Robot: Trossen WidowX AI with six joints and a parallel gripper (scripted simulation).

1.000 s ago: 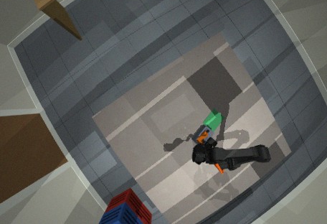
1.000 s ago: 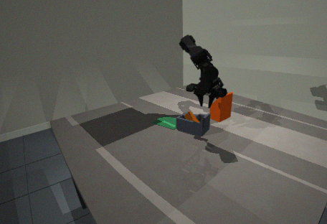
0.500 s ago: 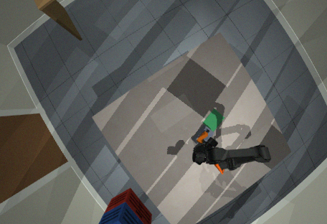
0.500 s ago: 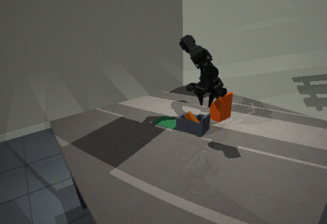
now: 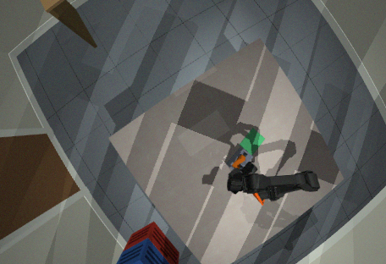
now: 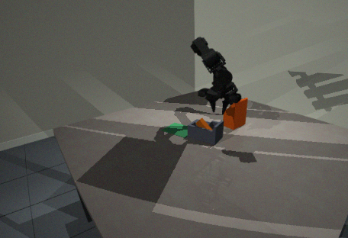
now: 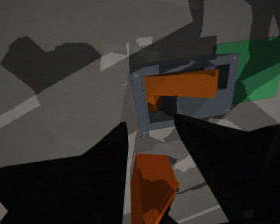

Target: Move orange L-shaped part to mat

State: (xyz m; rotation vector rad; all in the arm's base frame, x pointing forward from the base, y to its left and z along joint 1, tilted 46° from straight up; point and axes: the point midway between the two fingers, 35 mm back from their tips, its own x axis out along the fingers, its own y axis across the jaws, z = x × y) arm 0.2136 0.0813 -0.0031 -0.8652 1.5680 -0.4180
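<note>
Right now the orange L-shaped part is 10 cm below my gripper tip, 4 cm to the right of it and 1 cm ahead of it. Round my gripper tip: green mat: 21 cm to the right, 16 cm below, 6 cm ahead.
</note>
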